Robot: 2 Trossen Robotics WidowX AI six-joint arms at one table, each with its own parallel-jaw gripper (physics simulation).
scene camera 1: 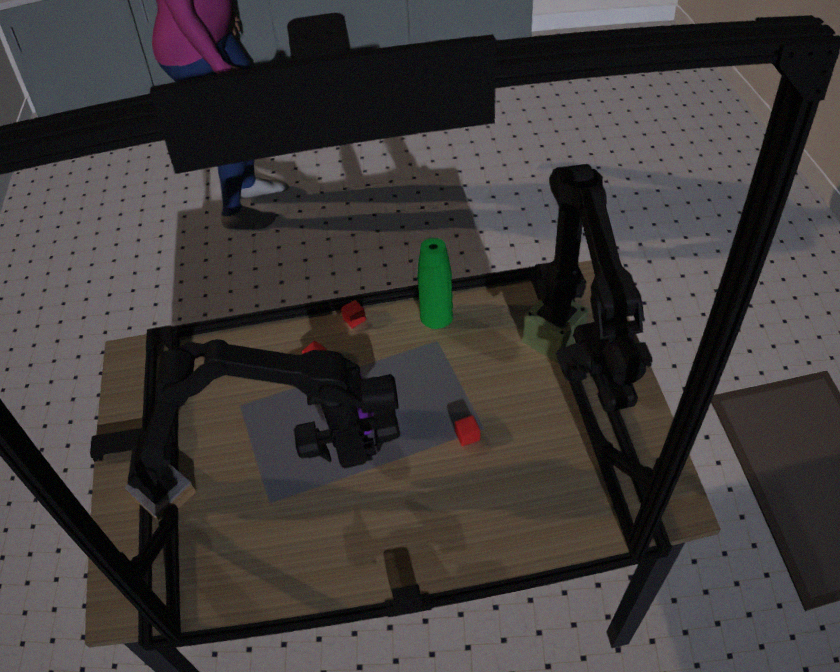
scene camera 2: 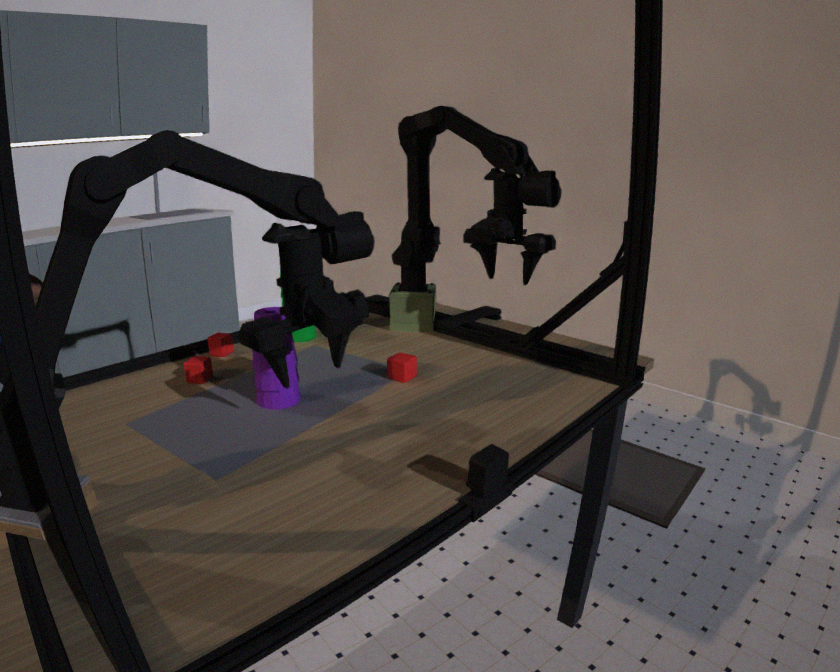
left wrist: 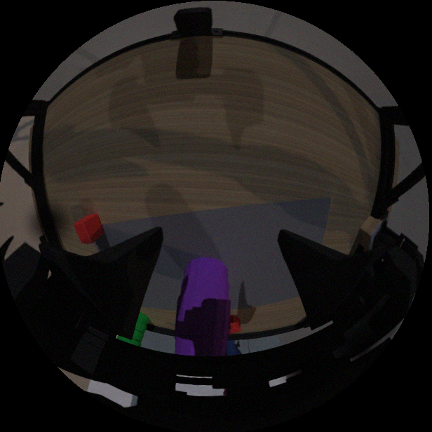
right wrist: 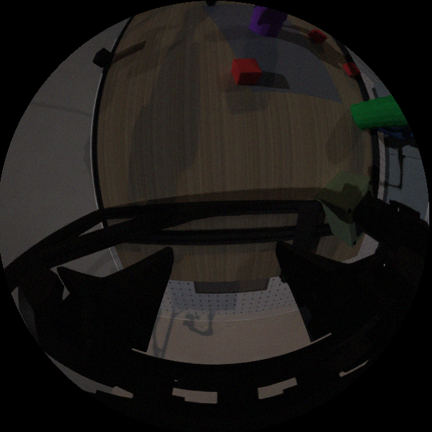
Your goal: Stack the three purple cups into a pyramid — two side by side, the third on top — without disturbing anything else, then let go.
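Frame: origin at the left arm's base, x up, y left, z back, level; millimetres.
Where they show: left gripper, fingertip midpoint: (scene camera 2: 312, 376); right gripper, fingertip midpoint: (scene camera 1: 600, 392) (scene camera 2: 508, 281); left arm's base, origin of the base link: (scene camera 1: 156, 484) (scene camera 2: 33, 493); right arm's base, origin of the base link: (scene camera 1: 556, 312) (scene camera 2: 413, 288).
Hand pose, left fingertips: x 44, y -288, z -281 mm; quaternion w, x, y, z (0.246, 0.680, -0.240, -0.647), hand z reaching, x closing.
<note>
Each offset is from my left fingertips to the top centre of the thing. "spot": to the spot under its first point. Level surfaces: height alone.
The purple cups (scene camera 1: 363, 414) (scene camera 2: 276, 398) (left wrist: 205, 285) (right wrist: 265, 25) show as one tall upright purple column on the grey mat {dx -85 mm} (scene camera 1: 280, 476) (scene camera 2: 210, 448) (left wrist: 250, 225) (right wrist: 300, 70). I cannot tell the separate cups apart, and my left arm covers most of the column in scene camera 1. My left gripper (scene camera 2: 311, 376) (left wrist: 222, 234) is open and empty, pointing down close by the column, which shows between its spread fingers in the left wrist view. My right gripper (scene camera 2: 508, 280) (right wrist: 225, 250) is open and empty, high at the right side of the table, far from the column.
A red cube {dy -112, dx -45, dz -206 mm} (scene camera 1: 467, 430) (scene camera 2: 402, 367) (left wrist: 89, 228) (right wrist: 246, 71) lies at the mat's right edge. Two more red cubes, one {dy +283, dx -45, dz -305 mm} (scene camera 1: 353, 314) (scene camera 2: 220, 344) farther back and one {dy +270, dx -45, dz -165 mm} (scene camera 1: 314, 346) (scene camera 2: 198, 369) nearer, lie behind the mat. A green bottle {spot: dy +114, dx +49, dz -397 mm} (scene camera 1: 435, 287) (right wrist: 380, 112) stands at the back edge.
</note>
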